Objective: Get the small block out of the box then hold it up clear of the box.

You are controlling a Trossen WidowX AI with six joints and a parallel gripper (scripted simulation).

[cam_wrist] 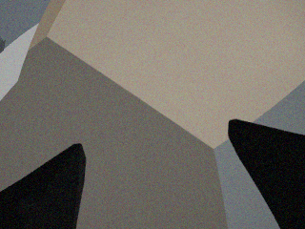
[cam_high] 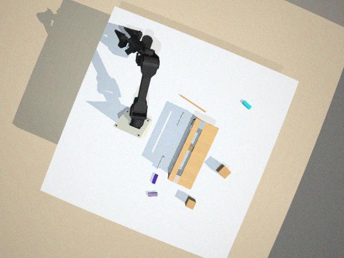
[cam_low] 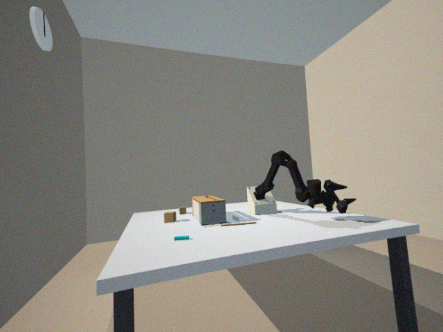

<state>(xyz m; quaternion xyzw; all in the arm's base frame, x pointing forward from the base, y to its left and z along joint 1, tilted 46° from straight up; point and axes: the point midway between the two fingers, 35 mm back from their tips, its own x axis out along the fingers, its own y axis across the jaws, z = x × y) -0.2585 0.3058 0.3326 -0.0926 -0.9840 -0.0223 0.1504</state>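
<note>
Right now my gripper tip is 630 mm short of the tan block, 480 mm to the left of it and 50 mm above it. Also, from my gripper tip: cyan block (870 mm ahead, 130 mm below, 90 mm to the right); then box (620 mm ahead, 500 mm to the right, 80 mm below); then thin wooden stick (550 mm ahead, 220 mm to the right, 140 mm below).
</note>
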